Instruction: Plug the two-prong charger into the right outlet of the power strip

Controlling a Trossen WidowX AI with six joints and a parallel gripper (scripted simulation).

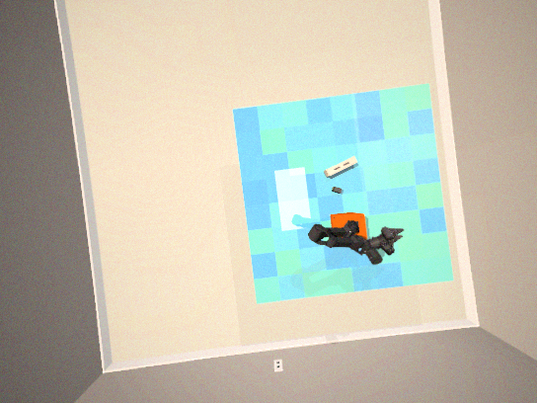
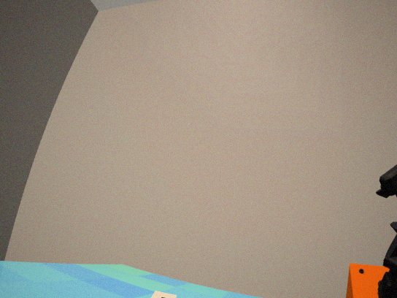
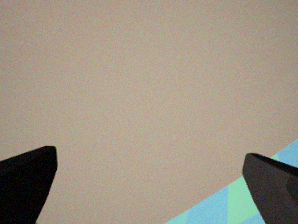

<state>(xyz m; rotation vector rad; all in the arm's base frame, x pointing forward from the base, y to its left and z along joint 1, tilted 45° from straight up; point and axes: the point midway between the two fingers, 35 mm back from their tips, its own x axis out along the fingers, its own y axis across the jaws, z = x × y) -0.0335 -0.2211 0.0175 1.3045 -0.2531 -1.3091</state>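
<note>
My gripper tip is 260 mm short of the dark grey charger, 230 mm to the right of it and 280 mm above it.
</note>
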